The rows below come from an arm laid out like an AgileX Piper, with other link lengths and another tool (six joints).
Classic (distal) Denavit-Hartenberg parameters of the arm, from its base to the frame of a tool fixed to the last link. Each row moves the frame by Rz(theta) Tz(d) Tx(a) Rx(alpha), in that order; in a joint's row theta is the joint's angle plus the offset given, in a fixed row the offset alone. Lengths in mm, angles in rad.
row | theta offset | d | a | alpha
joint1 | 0 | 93.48 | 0 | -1.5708
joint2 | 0.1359 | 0 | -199.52 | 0
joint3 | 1.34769 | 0 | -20.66 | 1.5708
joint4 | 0 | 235.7 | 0 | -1.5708
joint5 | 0 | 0 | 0 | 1.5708
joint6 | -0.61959 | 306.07 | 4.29 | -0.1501
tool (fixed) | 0 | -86.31 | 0 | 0
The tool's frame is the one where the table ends.
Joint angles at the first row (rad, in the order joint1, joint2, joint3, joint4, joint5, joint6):
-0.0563, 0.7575, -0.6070, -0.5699, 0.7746, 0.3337
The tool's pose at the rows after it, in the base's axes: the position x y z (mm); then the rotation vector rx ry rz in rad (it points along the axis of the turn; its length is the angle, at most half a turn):
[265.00 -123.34 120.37 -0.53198 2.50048 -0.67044]
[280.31 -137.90 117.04 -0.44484 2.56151 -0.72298]
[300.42 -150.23 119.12 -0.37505 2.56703 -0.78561]
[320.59 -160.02 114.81 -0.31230 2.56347 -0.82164]
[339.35 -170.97 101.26 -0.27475 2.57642 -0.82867]
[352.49 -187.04 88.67 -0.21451 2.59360 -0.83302]
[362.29 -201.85 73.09 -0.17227 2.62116 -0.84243]
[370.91 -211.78 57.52 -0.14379 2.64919 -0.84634]
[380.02 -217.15 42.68 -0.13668 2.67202 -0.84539]
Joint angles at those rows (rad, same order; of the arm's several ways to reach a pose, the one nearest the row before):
-0.0564, 0.9255, -0.7214, -0.6362, 0.8272, 0.4620
-0.0564, 1.0985, -0.8269, -0.7253, 0.8546, 0.5866
-0.0564, 1.2445, -0.9271, -0.8183, 0.8587, 0.7011
-0.0636, 1.3789, -1.0121, -0.8905, 0.8460, 0.8055
-0.0918, 1.5132, -1.0916, -0.9259, 0.8138, 0.8625
-0.1340, 1.6314, -1.1742, -0.9439, 0.7925, 0.9017
-0.1680, 1.7442, -1.2516, -0.9584, 0.7836, 0.9262
-0.1875, 1.8454, -1.3255, -0.9627, 0.7845, 0.9399
-0.1961, 1.9348, -1.3933, -0.9627, 0.7845, 0.9435

